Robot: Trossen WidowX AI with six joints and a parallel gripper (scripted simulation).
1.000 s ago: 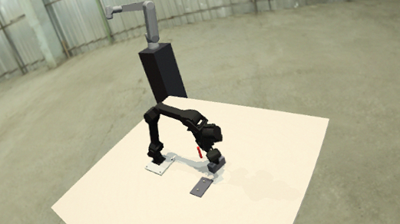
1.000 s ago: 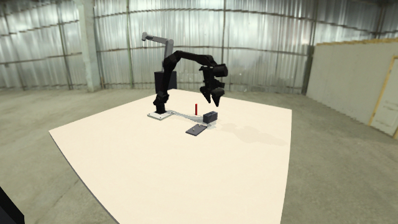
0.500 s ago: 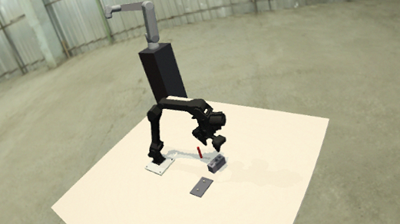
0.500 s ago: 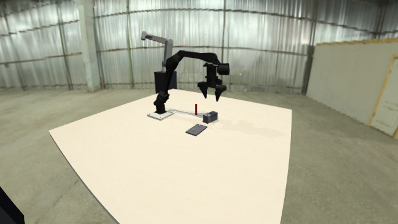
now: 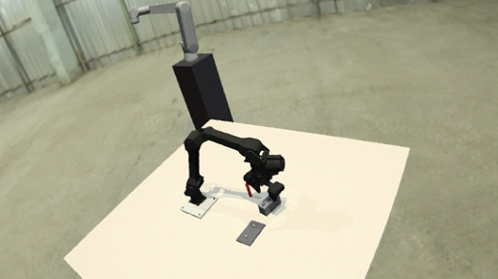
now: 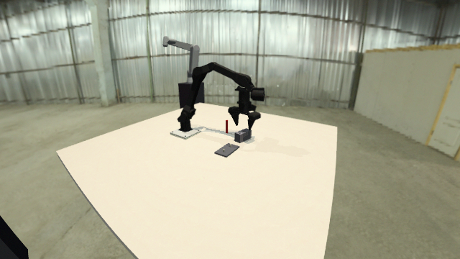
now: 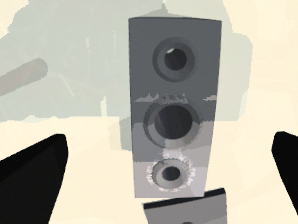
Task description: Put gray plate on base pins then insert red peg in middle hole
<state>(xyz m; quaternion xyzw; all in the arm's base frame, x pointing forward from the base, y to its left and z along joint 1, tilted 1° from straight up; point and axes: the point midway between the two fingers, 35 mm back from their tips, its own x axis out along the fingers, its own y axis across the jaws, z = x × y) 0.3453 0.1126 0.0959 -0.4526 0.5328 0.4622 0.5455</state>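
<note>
The gray plate is 30 mm below my gripper tip. From my gripper tip the other things lie so: base: 150 mm to the right, 60 mm below, 10 mm ahead; then red peg: 130 mm behind, 30 mm below, 20 mm to the left.
</note>
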